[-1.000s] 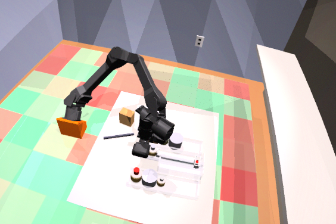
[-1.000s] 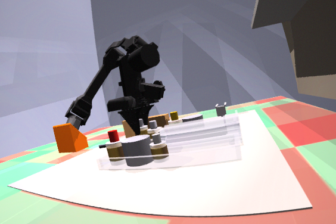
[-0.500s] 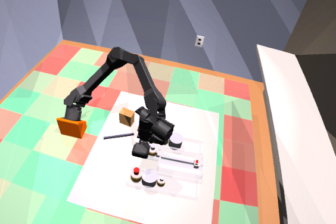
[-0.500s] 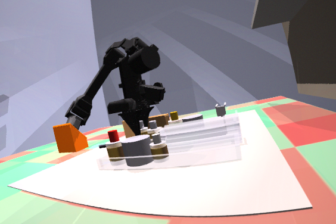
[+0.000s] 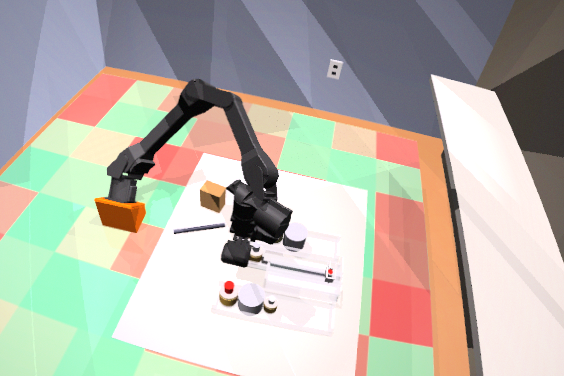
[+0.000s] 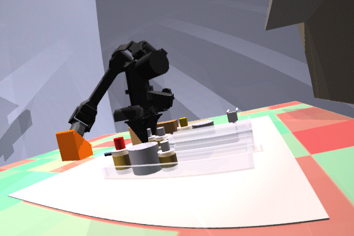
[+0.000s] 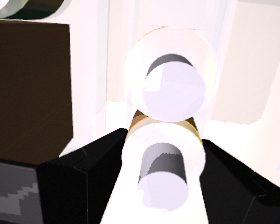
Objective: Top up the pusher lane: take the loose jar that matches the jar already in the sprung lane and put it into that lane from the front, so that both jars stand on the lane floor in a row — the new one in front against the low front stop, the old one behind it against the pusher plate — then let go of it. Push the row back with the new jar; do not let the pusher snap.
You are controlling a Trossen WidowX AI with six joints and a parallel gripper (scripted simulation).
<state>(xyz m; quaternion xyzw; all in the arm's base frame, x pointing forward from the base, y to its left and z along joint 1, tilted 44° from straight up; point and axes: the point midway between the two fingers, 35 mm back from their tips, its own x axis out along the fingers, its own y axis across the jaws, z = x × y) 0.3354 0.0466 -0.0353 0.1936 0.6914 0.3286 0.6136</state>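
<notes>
Now: the brown box 8 cm to the left of my gripper tip and 1 cm above it. Also, from my gripper tip: sprung lane: 14 cm ahead, 1 cm below; then dark rod: 13 cm behind, 4 cm to the left, 3 cm below.
</notes>
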